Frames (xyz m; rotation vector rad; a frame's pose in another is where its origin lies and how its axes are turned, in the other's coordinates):
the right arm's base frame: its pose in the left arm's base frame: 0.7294 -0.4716 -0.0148 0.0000 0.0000 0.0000
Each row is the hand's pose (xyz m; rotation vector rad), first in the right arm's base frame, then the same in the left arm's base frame.
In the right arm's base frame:
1: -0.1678 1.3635 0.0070 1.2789 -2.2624 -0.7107
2: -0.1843 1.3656 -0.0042 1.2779 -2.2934 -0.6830
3: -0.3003 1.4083 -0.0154 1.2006 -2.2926 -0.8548
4: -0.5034 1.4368 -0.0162 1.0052 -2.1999 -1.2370
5: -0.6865 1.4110 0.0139 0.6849 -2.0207 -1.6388
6: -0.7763 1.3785 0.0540 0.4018 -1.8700 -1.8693
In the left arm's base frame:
1: 0.5616 0.8919 -0.0078 1.2789 -2.2624 -0.7107
2: 0.5451 0.8940 -0.0190 1.2779 -2.2934 -0.6830
3: 0.4291 0.9367 -0.0302 1.2006 -2.2926 -0.8548
4: 0.2260 0.9652 -0.0310 1.0052 -2.1999 -1.2370
5: 0.0429 0.9394 -0.0009 0.6849 -2.0207 -1.6388
6: -0.0469 0.9069 0.0392 0.4018 -1.8700 -1.8693

